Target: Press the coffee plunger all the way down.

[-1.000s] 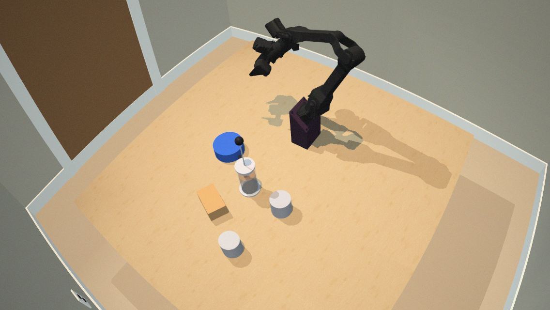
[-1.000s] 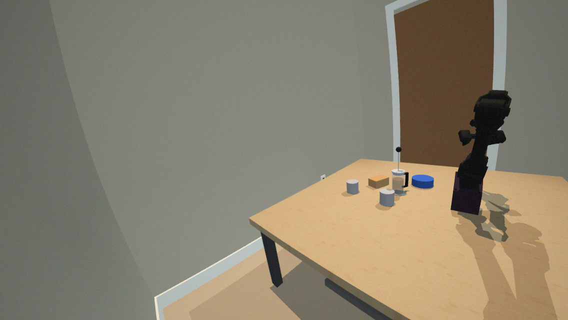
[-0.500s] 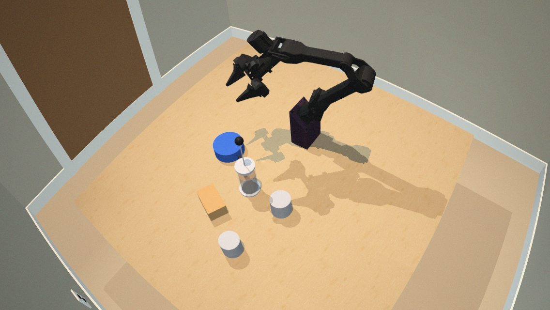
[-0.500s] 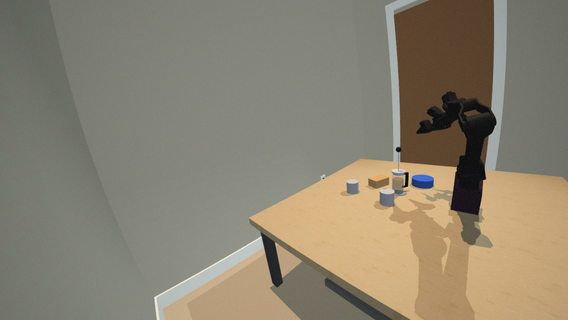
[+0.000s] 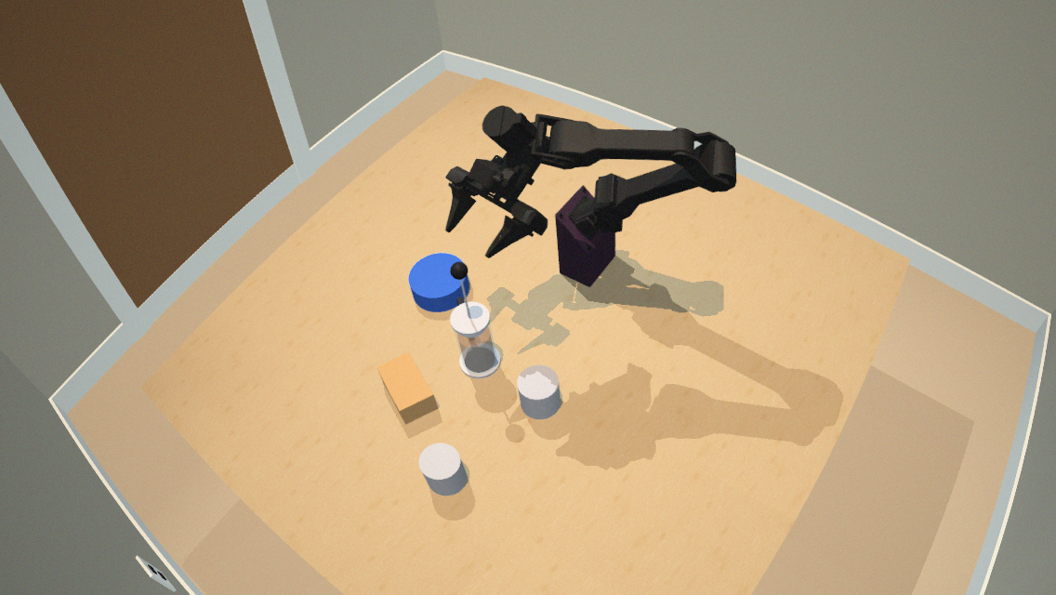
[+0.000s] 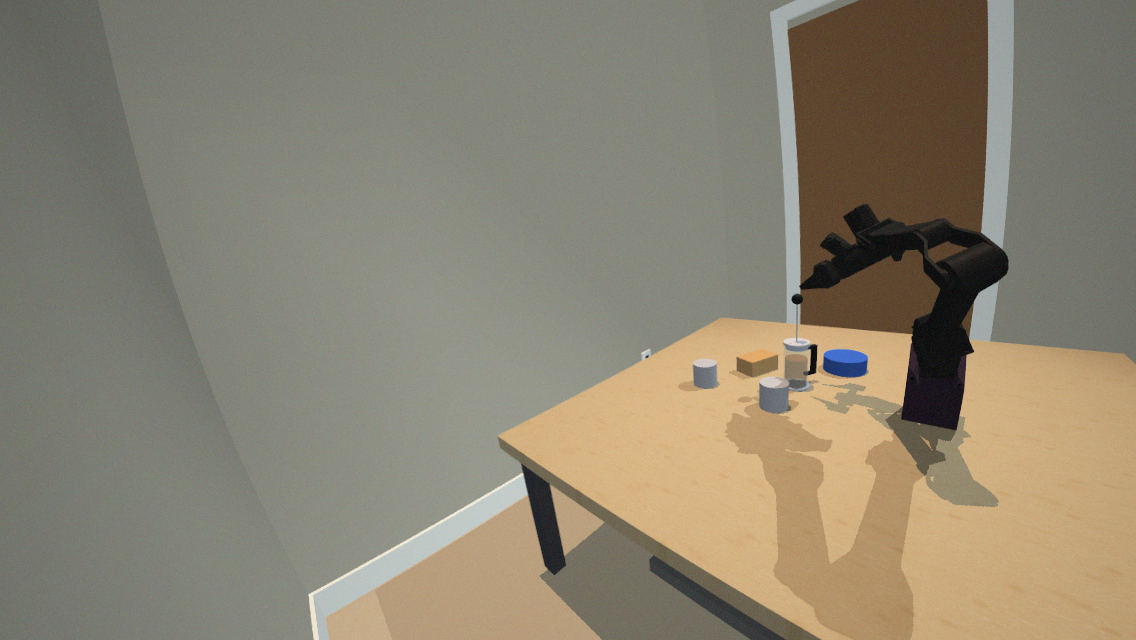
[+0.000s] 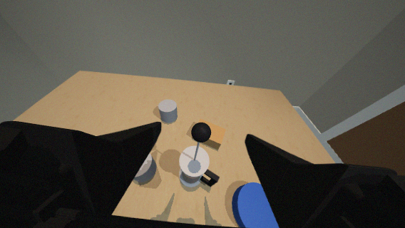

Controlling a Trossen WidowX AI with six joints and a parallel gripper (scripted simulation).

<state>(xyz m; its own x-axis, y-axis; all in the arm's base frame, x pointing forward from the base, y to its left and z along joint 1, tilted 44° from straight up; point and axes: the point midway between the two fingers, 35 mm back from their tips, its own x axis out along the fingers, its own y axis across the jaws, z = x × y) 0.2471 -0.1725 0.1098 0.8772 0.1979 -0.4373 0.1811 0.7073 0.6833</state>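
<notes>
Right now my gripper tip is 170 mm above the glass coffee press, 20 mm to the left of it and 20 mm short of it. Round my gripper tip: orange box 270 mm below, 160 mm ahead, 80 mm to the right.
</notes>
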